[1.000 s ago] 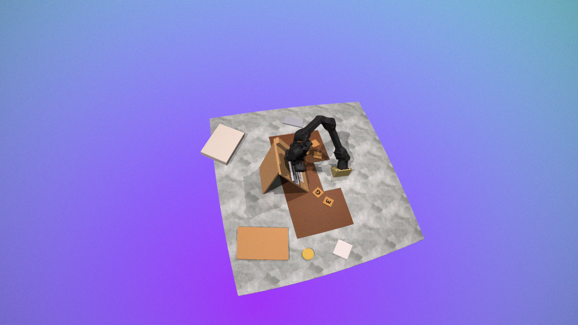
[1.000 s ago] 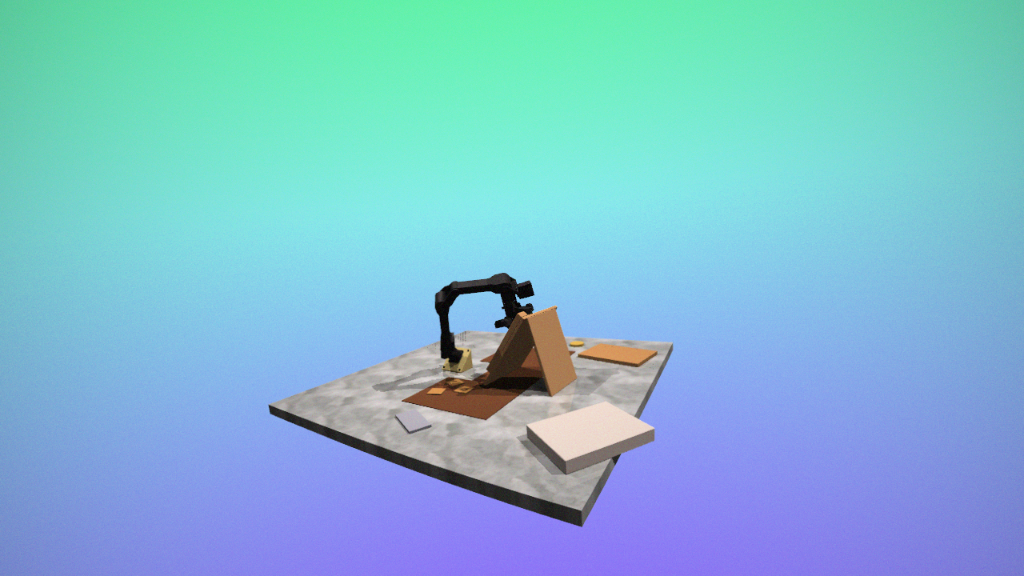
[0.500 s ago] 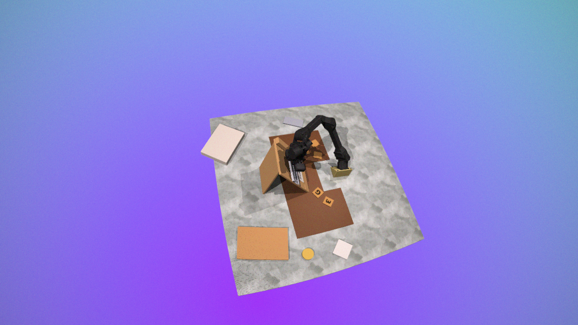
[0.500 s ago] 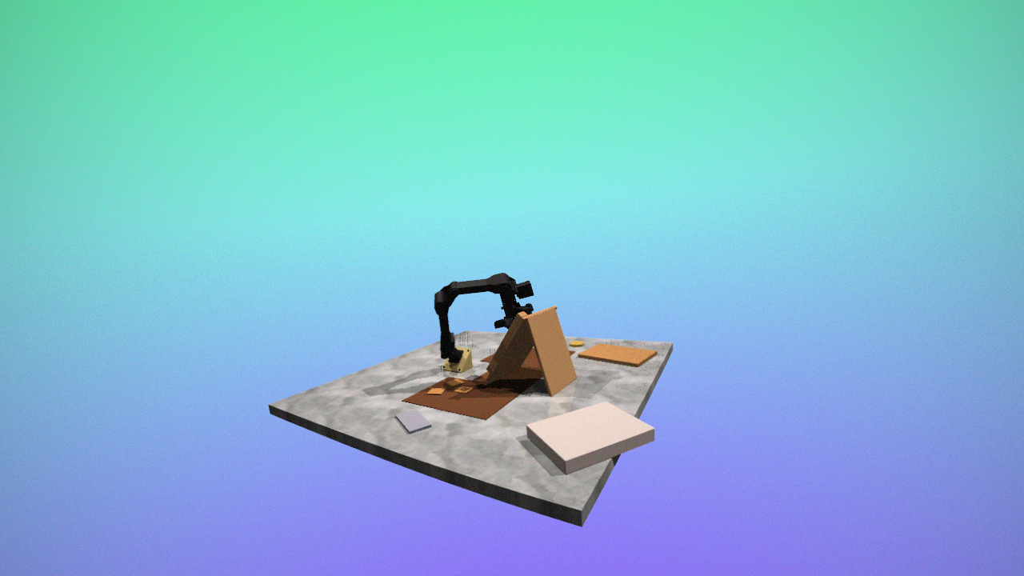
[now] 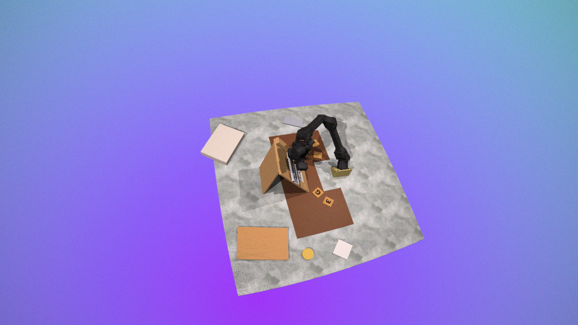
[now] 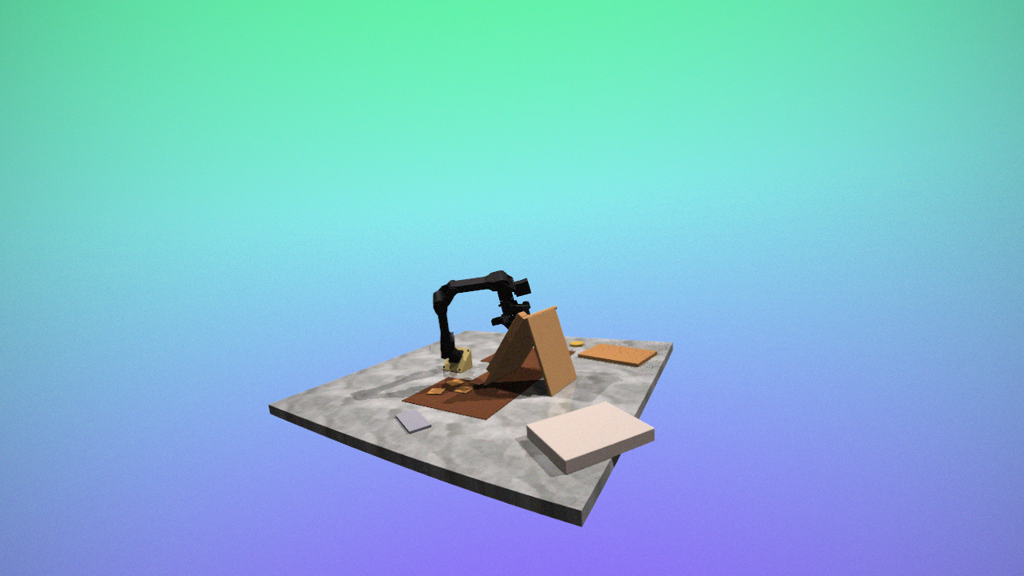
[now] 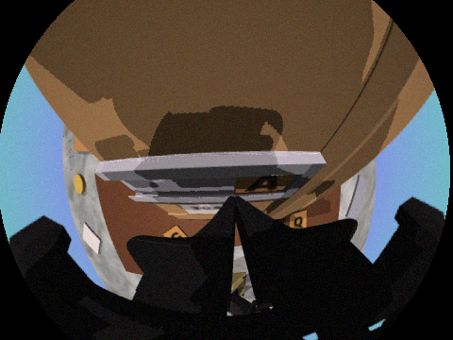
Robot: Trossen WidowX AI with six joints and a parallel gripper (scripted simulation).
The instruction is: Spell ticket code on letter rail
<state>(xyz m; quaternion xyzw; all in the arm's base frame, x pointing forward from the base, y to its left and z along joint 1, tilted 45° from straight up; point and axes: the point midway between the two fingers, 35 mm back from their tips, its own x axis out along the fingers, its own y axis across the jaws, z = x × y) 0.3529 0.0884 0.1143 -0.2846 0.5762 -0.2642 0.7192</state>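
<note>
The white ticket is 9 cm below my gripper tip, 4 cm to the left of it and 4 cm behind it. Also, from my gripper tip: grey card: 46 cm to the right, 17 cm below, 12 cm behind; then orange panel: 42 cm to the left, 27 cm ahead, 17 cm below; then brown mat: 17 cm below, 15 cm behind, 3 cm to the left.
</note>
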